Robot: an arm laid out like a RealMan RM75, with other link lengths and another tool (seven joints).
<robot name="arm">
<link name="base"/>
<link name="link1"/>
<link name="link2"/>
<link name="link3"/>
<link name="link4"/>
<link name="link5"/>
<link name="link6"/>
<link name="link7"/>
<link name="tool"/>
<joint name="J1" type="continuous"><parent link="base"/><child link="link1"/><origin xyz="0 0 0.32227" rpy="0 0 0"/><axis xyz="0 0 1"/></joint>
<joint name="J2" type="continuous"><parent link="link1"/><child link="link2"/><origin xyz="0 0 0" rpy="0 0 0"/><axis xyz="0 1 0"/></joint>
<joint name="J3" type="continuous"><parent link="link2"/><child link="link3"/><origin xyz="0 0 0.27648" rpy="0 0 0"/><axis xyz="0 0 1"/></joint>
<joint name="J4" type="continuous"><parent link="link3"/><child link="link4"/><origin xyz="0 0 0" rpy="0 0 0"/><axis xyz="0 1 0"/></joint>
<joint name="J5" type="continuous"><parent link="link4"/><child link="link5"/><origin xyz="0 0 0.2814" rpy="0 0 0"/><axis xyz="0 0 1"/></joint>
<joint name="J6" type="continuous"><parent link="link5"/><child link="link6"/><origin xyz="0 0 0" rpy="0 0 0"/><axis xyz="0 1 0"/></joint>
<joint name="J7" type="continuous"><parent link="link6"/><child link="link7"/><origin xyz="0 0 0.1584" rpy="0 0 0"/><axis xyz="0 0 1"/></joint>
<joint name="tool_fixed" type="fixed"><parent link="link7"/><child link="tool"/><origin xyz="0.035 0.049 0.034" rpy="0 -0.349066 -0.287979"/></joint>
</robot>
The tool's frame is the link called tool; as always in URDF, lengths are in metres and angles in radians. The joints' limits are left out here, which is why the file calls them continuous.
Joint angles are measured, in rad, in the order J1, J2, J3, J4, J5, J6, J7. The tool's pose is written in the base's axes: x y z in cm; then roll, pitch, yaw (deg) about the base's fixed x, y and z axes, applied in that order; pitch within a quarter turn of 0, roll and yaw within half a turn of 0. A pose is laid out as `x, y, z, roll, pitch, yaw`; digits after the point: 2 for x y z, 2 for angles.
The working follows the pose.
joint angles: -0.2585, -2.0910, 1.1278, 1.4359, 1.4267, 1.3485, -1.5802
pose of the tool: -9.92, 37.49, 15.28, -164.07, -29.79, 18.87
Where each joint sits with the arm in this pose, in the base's axes (m; each line is computed from the numbers above, not from the rounded line before):
J1: 0.0000 0.0000 0.3223
J2: 0.0000 0.0000 0.3223
J3: -0.2319 0.0613 0.1848
J4: -0.2319 0.0613 0.1848
J5: -0.2567 0.3285 0.2697
J6: -0.2567 0.3285 0.2697
J7: -0.1581 0.4053 0.1725
the tool: -0.0992 0.3749 0.1528

